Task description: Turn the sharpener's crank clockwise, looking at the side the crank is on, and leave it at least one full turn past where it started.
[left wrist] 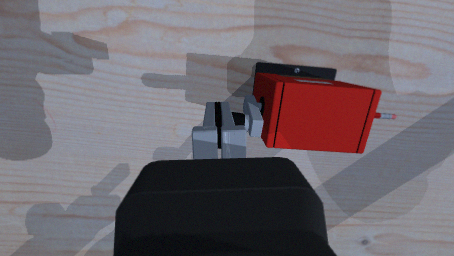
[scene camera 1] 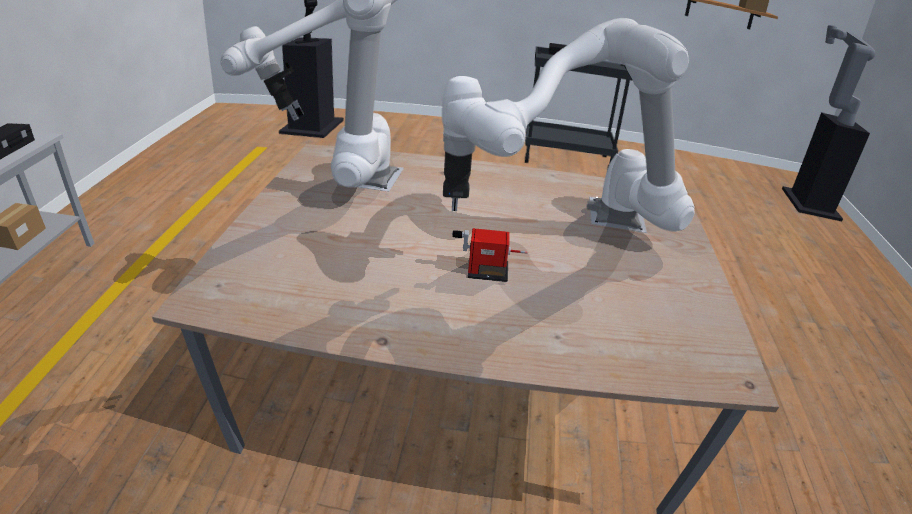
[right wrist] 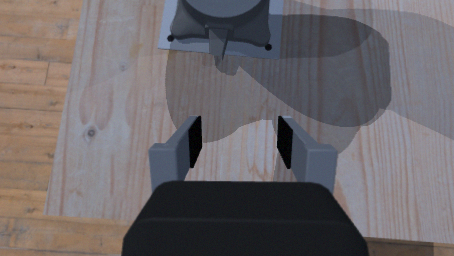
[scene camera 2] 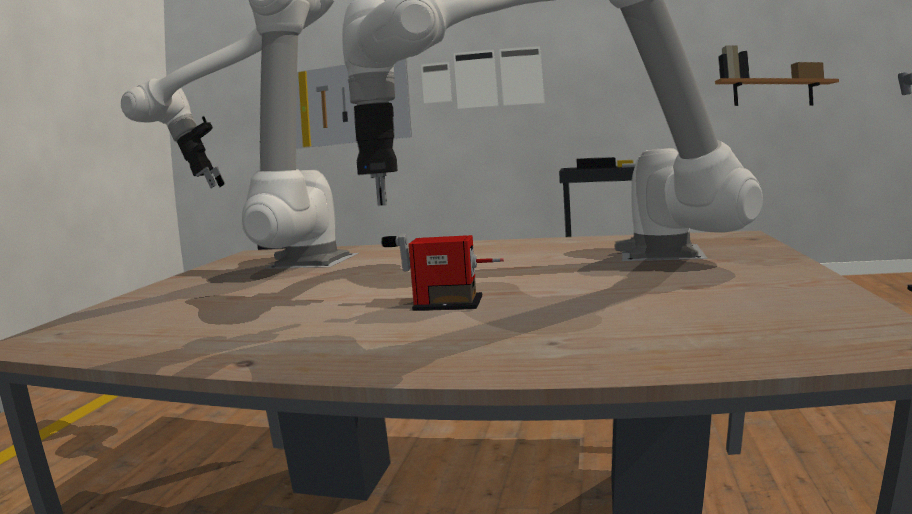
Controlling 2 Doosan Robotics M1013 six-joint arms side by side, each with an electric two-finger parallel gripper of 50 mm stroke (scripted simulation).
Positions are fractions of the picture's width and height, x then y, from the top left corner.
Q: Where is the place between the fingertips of my left gripper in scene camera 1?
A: At 0.50,0.41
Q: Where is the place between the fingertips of my right gripper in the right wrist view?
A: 0.53,0.51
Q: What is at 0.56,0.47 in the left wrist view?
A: A crank.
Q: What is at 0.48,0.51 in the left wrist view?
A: My left gripper.
